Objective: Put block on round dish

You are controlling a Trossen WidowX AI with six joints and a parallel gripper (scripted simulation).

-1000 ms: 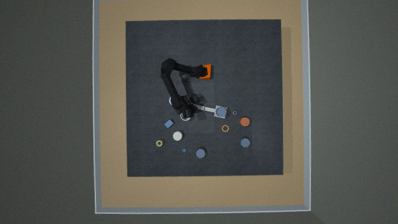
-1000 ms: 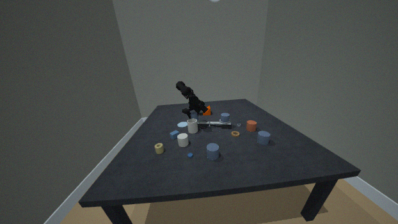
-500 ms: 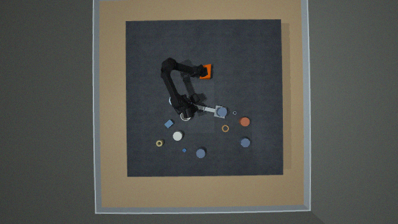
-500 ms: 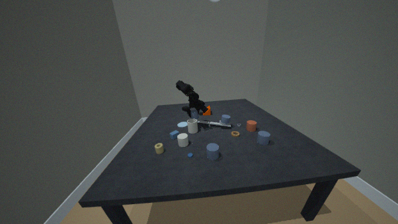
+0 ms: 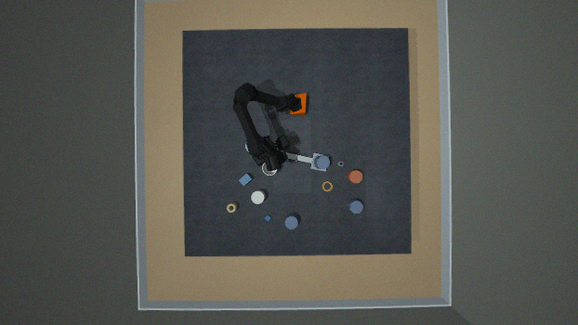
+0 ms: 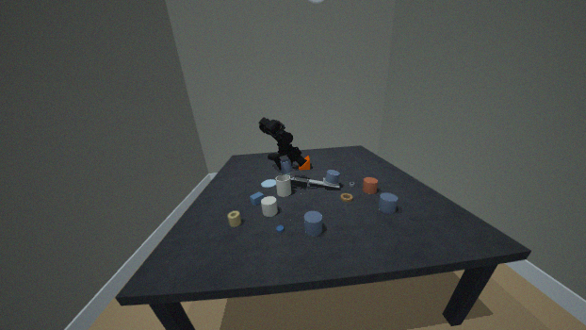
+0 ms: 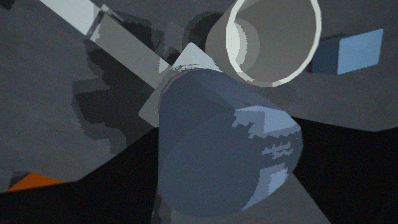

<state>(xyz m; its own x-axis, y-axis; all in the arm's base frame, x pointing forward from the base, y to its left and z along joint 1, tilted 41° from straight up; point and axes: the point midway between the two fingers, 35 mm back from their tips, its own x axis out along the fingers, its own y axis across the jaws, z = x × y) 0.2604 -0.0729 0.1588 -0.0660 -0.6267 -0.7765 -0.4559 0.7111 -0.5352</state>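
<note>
My gripper tip is 3 cm above the teal block and 1 cm to the right of it. From my gripper tip the other things lie so: cream cylinder 24 cm ahead, 13 cm to the right, 8 cm below; pale cup 8 cm ahead, 7 cm below, 3 cm to the right; light blue round dish 11 cm to the right, 11 cm below, 6 cm behind.
</note>
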